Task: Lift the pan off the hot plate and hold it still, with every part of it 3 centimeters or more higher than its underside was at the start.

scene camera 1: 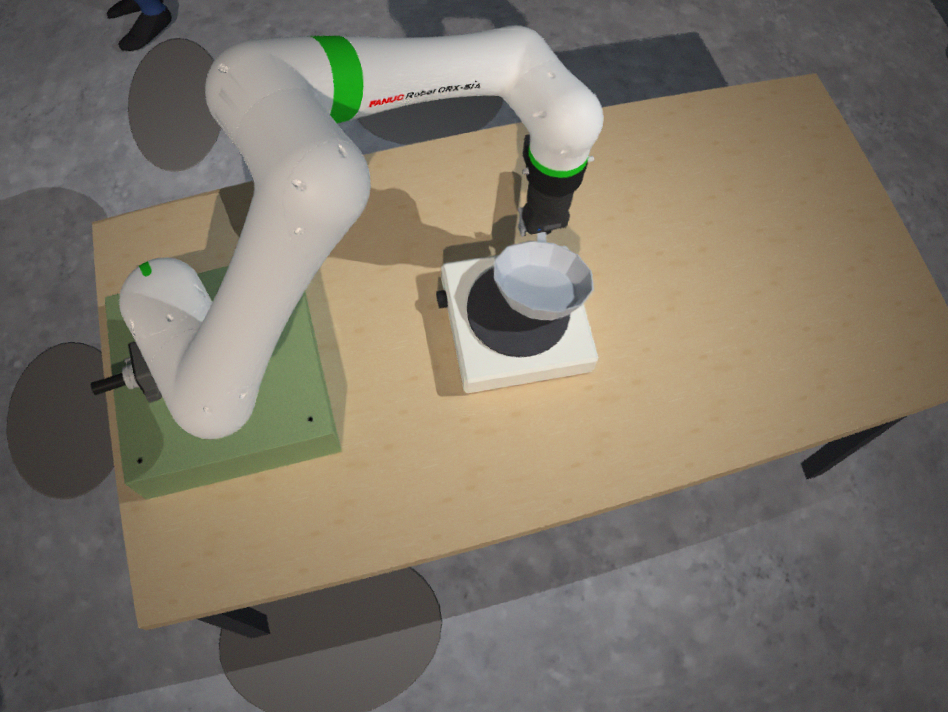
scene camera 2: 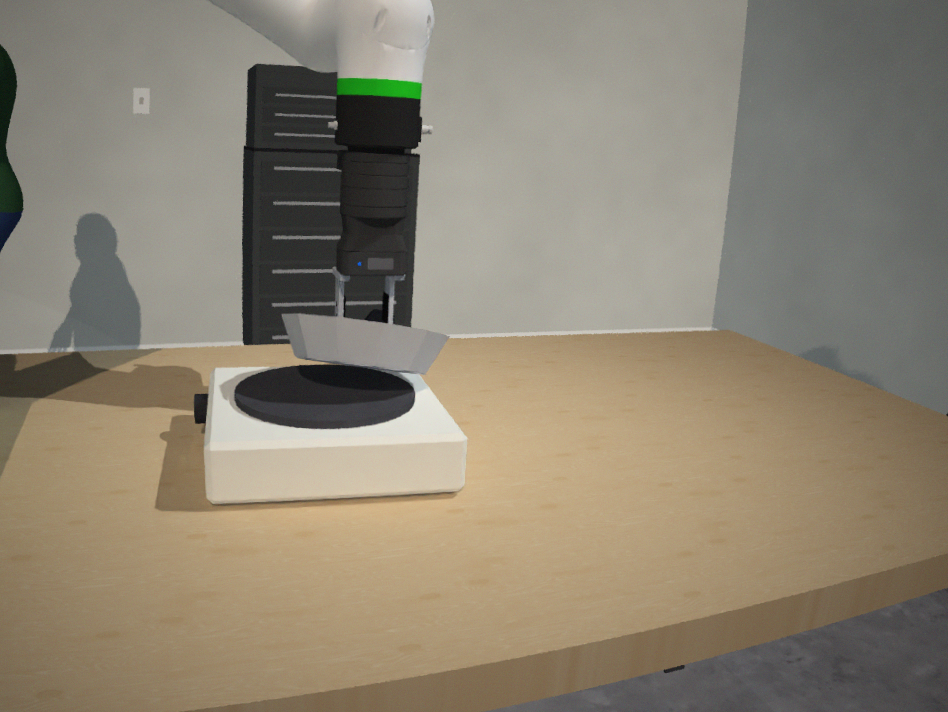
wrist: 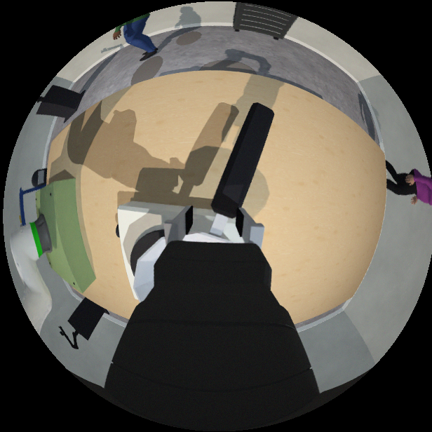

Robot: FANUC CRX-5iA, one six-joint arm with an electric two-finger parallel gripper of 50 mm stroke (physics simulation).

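Frame: origin at the arm's base, x ahead, y left, z up, level; millimetres.
Where they show: gripper, fingertip midpoint: (scene camera 1: 536, 228).
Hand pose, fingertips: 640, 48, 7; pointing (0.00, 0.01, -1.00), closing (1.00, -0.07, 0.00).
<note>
After its pixels a point has its place, as x, y, z.
The light grey pan (scene camera 1: 542, 283) @(614, -51, -15) (scene camera 2: 364, 343) @(583, -132, 31) (wrist: 150, 270) is tilted and sits off-centre over the back right of the hot plate (scene camera 1: 528, 375) @(536, -193, -57) (scene camera 2: 329, 469) @(534, -193, -67) (wrist: 126, 217). In scene camera 2 its left side is higher than its right. Its underside is close to the black disc (scene camera 1: 511, 334) @(530, -120, -32) (scene camera 2: 306, 400) @(534, -104, -31); whether they touch is unclear. My gripper (scene camera 1: 541, 232) @(640, 48, 7) (scene camera 2: 365, 312) @(640, 48, 7) (wrist: 214, 215) is open, pointing down at the pan's handle side. In the wrist view the pale handle neck shows between the open fingers, and the black handle (wrist: 245, 160) extends beyond them. The gripper mostly hides the handle in scene camera 1.
The hot plate's black knob (scene camera 1: 441, 298) @(440, -3, -55) (scene camera 2: 200, 408) @(440, -12, -64) is on its left side. The green robot base (scene camera 1: 283, 429) @(110, -174, 1) (wrist: 65, 230) stands at the left of the wooden table (scene camera 1: 728, 268) @(1010, -93, -105) (scene camera 2: 651, 498) @(838, -272, -104) (wrist: 320, 200). A dark drawer cabinet (scene camera 2: 291, 183) (wrist: 265, 19) stands behind.
</note>
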